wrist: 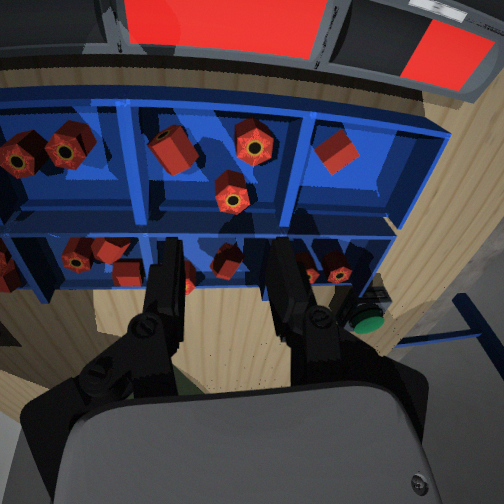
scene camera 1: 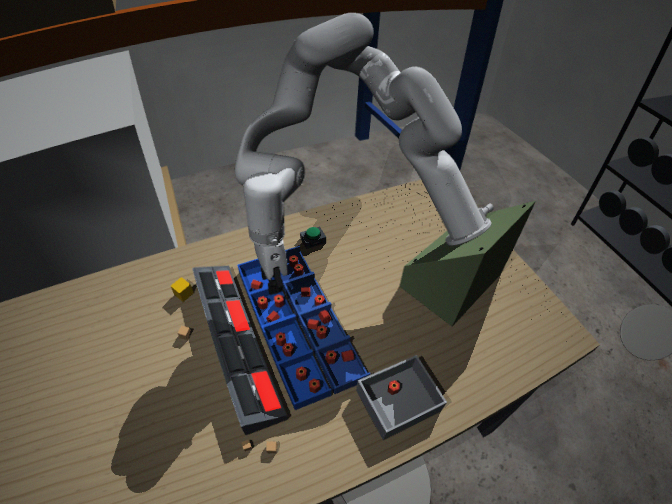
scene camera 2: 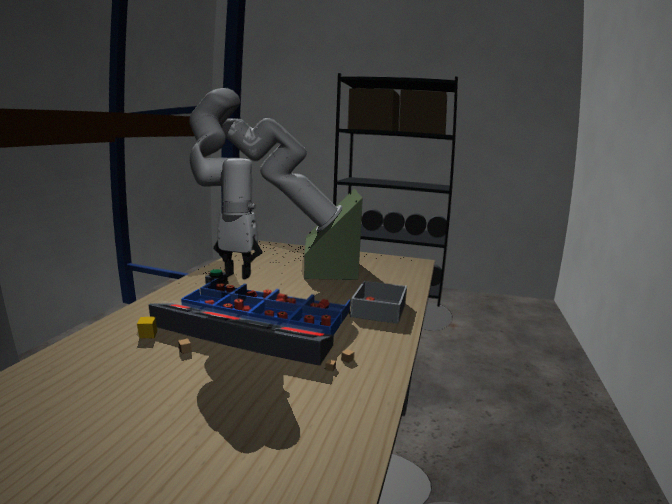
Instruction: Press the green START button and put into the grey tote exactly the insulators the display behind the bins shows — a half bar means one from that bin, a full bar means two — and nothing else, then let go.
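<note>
My gripper (scene camera 1: 274,273) hangs open and empty just above the blue bins (scene camera 1: 301,330), at the end nearest the green START button (scene camera 1: 313,233). In the wrist view my fingers (wrist: 225,260) straddle the near row of bins, with the button (wrist: 366,322) to their right. Red insulators lie in every bin; the end bin of the far row holds one (wrist: 336,151). The display (scene camera 1: 238,347) shows a half red bar (wrist: 445,50) behind that end bin, a full bar (wrist: 225,25) beside it, and a full bar (scene camera 1: 265,390) at the other end. The grey tote (scene camera 1: 400,396) holds one insulator (scene camera 1: 394,386).
The arm's green pedestal (scene camera 1: 461,271) stands right of the bins. A yellow cube (scene camera 1: 181,287) and a small wooden cube (scene camera 1: 185,330) lie left of the display. Two more wooden cubes (scene camera 1: 271,445) lie at its near end. A shelf rack (scene camera 2: 396,184) stands behind the table.
</note>
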